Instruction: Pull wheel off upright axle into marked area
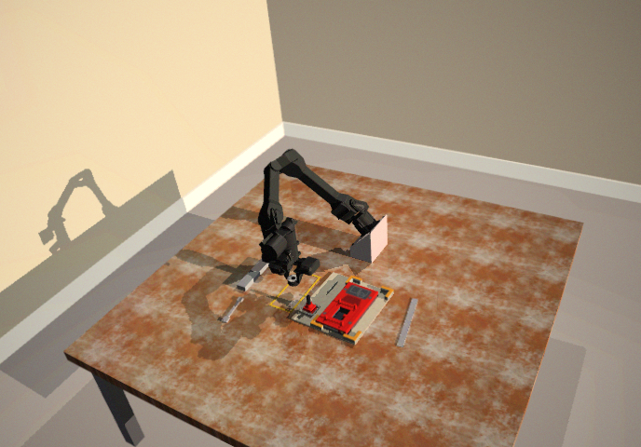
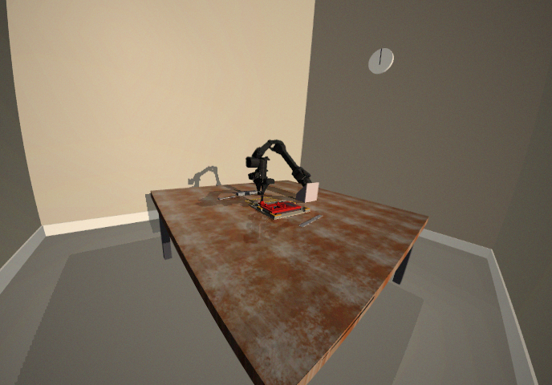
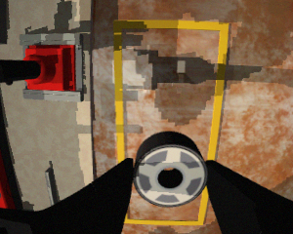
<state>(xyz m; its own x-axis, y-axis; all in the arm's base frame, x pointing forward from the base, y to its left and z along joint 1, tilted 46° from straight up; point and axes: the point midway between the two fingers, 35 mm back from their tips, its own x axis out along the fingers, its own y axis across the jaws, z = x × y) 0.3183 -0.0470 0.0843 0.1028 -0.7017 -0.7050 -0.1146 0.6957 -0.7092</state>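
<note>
The dark wheel lies right at my gripper tip. From my gripper tip the other things lie so: long grey strip: 70 mm behind, 380 mm to the left, 50 mm below.
</note>
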